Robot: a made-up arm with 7 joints.
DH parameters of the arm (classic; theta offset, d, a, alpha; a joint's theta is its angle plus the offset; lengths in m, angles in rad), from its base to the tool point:
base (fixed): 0 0.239 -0.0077 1.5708
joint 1: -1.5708 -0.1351 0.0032 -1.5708
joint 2: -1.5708 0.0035 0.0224 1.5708
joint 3: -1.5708 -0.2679 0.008 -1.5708
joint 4: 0 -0.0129 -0.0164 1.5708
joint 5: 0 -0.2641 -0.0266 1.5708
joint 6: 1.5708 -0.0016 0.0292 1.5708
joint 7: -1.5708 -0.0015 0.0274 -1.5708
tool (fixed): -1.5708 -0.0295 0 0
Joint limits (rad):
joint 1: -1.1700..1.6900
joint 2: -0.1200..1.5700
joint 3: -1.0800..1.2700
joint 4: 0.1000..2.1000
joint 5: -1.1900..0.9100
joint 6: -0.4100..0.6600
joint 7: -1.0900..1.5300
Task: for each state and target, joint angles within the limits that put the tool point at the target. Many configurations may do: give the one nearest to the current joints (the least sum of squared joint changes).
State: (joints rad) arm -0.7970 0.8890 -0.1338 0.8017 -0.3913 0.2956 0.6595
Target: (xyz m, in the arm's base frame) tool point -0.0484 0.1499 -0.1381
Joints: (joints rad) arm -0.7099 0.4870 -0.3178 1.3589 -0.2994 0.3348 0.7396
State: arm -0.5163 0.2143 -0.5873 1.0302 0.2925 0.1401 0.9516
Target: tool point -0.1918 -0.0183 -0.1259
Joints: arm -0.8157 0.0735 -0.7664 0.8905 0.2413 0.1216 0.9229
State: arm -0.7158 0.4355 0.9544 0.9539 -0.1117 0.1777 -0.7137
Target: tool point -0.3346 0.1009 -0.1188
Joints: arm -1.1700 -0.1200 0.2944 0.7532 -0.2631 0.1696 -0.1242
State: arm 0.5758 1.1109 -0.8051 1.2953 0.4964 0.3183 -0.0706
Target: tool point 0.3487 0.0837 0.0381
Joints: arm 0.6671 0.5398 -0.9628 1.2761 0.4794 0.3193 -0.0998
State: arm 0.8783 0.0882 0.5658 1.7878 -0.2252 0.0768 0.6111
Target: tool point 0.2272 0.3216 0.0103
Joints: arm 0.2540 0.1260 0.9466 1.3148 -0.2861 0.0364 0.5697
